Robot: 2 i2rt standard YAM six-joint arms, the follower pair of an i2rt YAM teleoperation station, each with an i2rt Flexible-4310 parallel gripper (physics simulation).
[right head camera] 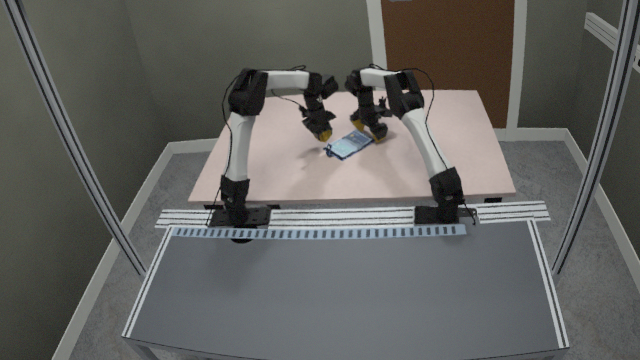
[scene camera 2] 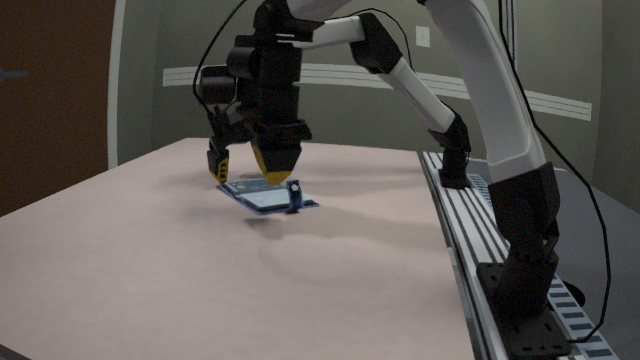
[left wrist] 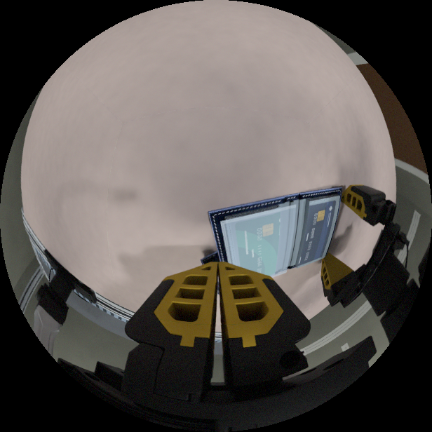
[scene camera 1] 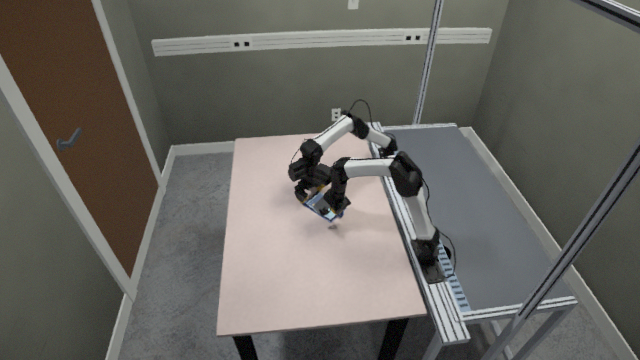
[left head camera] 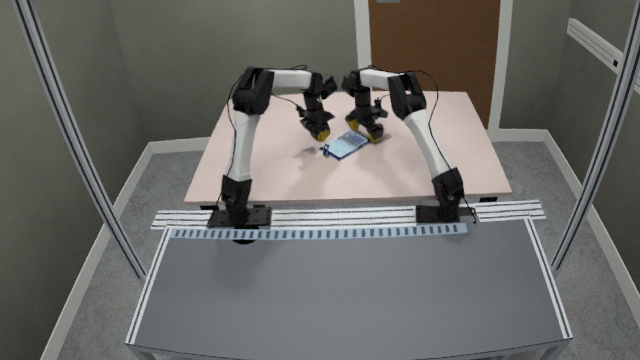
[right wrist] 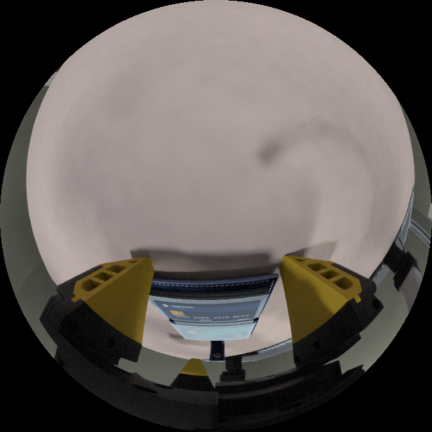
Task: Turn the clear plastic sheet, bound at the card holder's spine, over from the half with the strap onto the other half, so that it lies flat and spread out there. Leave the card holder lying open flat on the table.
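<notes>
The navy card holder (left head camera: 345, 145) (right head camera: 350, 145) (left wrist: 250, 206) (right wrist: 215, 284) lies open on the table. Its strap (scene camera 2: 294, 194) (right wrist: 217, 349) stands up at the near-left end in the head views. The clear sheet (left wrist: 255, 245) appears to lie over the green card on the strap half; the blue card's half shows no sheet over it. My left gripper (left head camera: 322, 137) (right head camera: 325, 136) (scene camera 2: 277, 178) (left wrist: 217, 267) is shut and empty, above the strap half's outer part. My right gripper (left head camera: 364, 134) (right head camera: 368, 132) (right wrist: 216, 266) is open, its fingers on either side of the other half's outer end; contact is unclear.
The pink table (left head camera: 240, 175) (scene camera 1: 280, 280) carries the card holder. Both grippers stand close together over it. The arm mounting rail (left head camera: 345, 216) runs along the table's near edge in the head views, with a grey bench (left head camera: 350, 290) nearer the camera.
</notes>
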